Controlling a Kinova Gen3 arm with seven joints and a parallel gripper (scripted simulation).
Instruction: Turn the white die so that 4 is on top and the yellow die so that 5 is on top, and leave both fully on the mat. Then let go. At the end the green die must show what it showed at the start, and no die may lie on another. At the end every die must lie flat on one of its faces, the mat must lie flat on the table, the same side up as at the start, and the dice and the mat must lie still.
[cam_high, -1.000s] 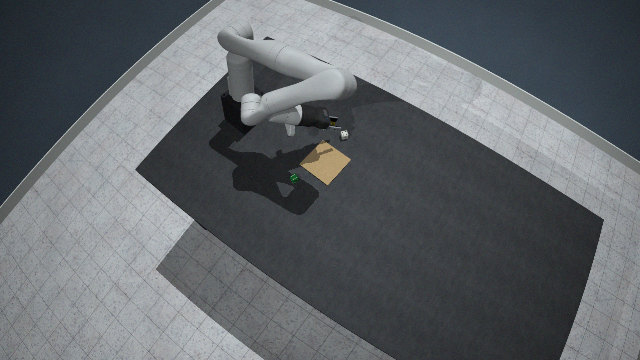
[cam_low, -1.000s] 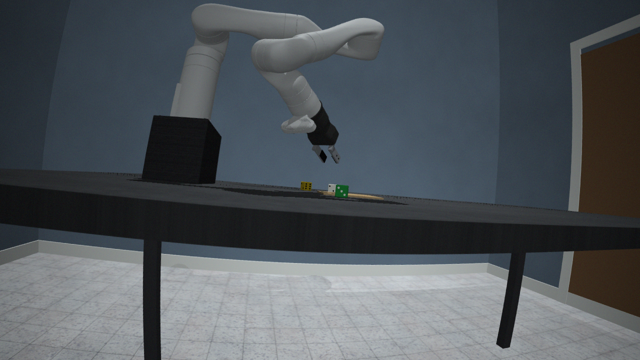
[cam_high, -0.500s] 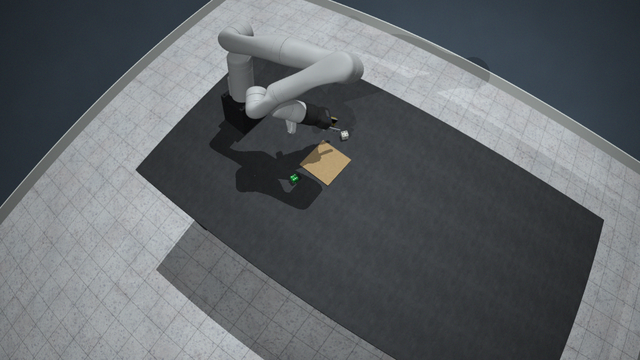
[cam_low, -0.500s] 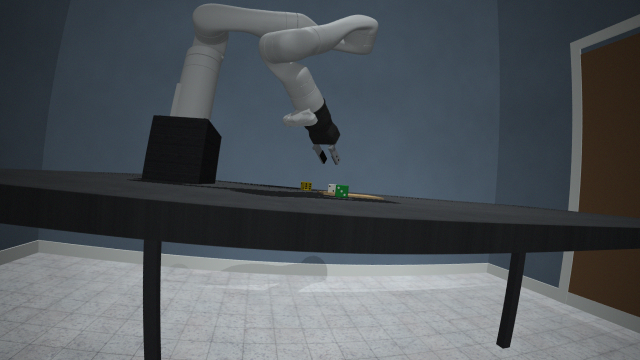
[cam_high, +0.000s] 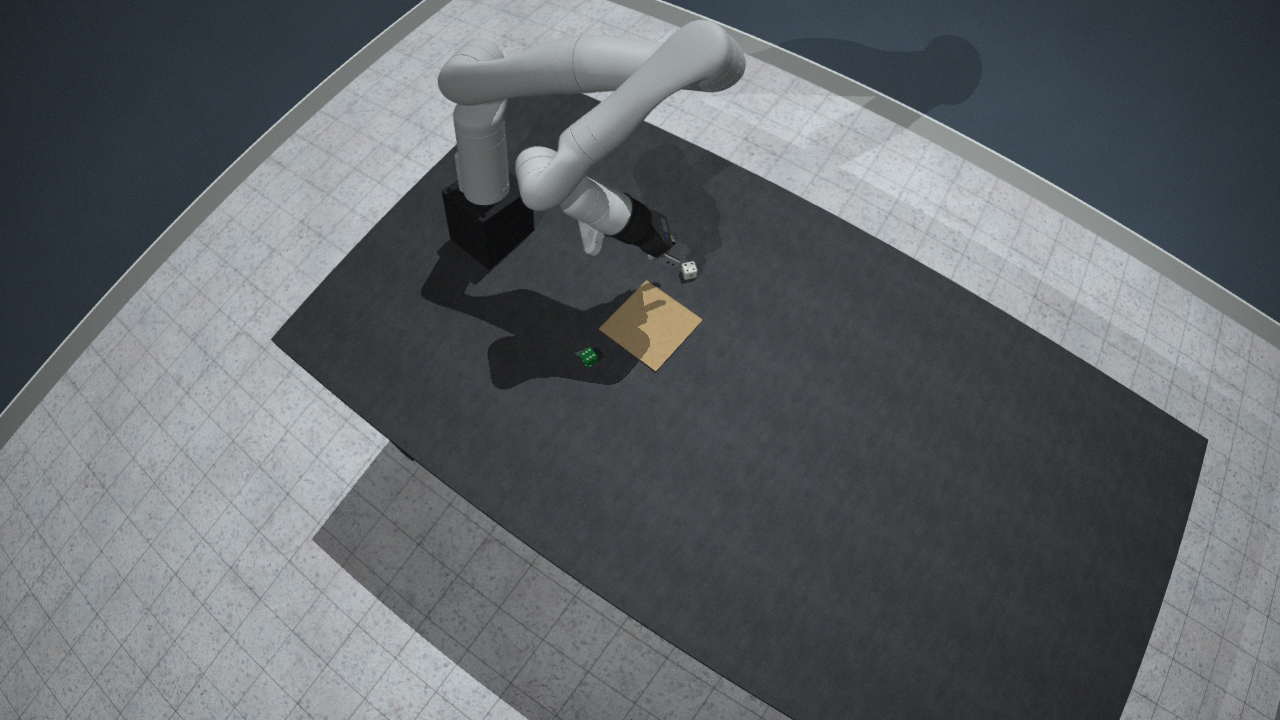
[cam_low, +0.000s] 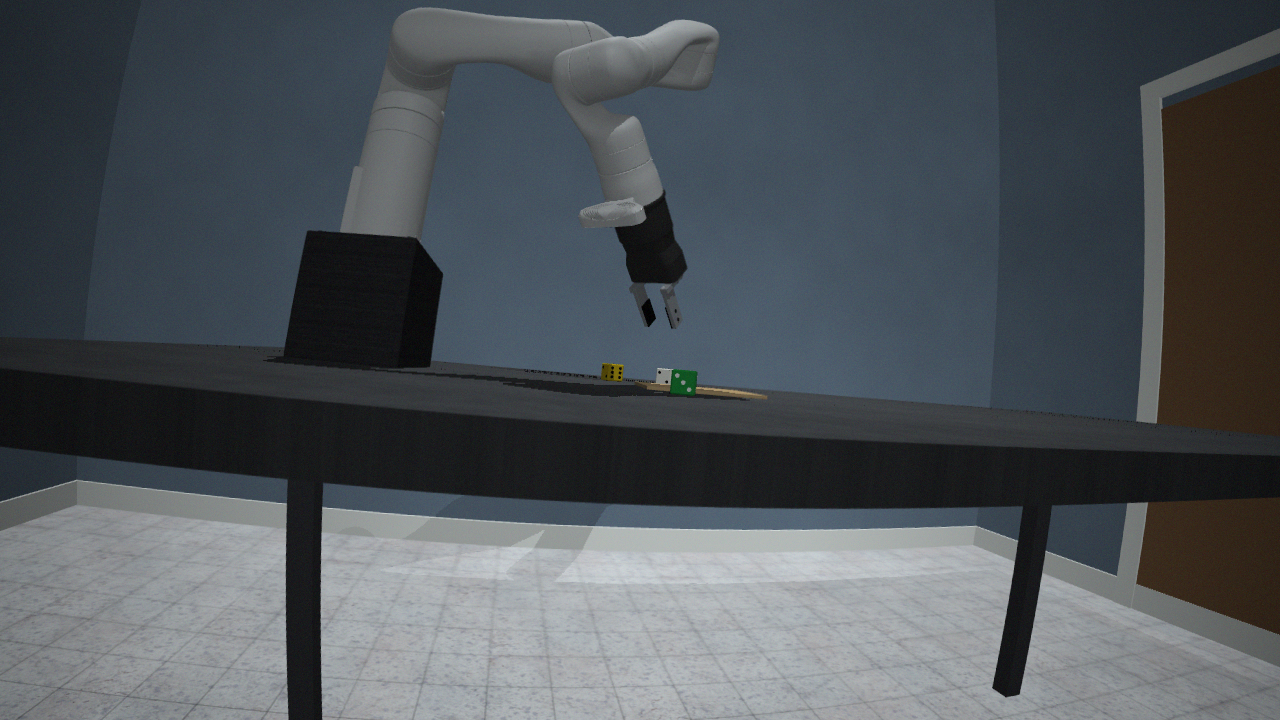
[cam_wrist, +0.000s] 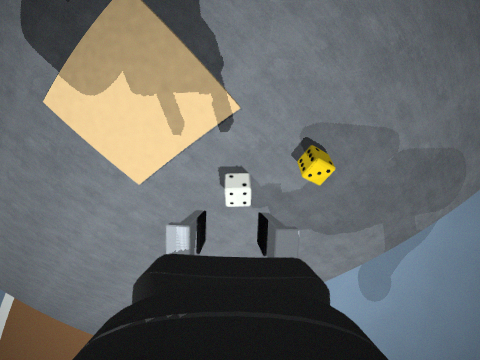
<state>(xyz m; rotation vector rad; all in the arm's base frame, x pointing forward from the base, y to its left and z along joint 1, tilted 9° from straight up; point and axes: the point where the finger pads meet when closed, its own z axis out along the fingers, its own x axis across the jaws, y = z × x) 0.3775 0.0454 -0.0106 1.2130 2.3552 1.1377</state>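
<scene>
The white die is 3 cm ahead of my hand, 3 cm to the left of it and 9 cm below it. From my hand the other things lie so: green die (5 cm behind, 22 cm to the right, 9 cm below); yellow die (4 cm behind, 7 cm to the left, 9 cm below); tan mat (2 cm ahead, 10 cm to the right, 10 cm below).
</scene>
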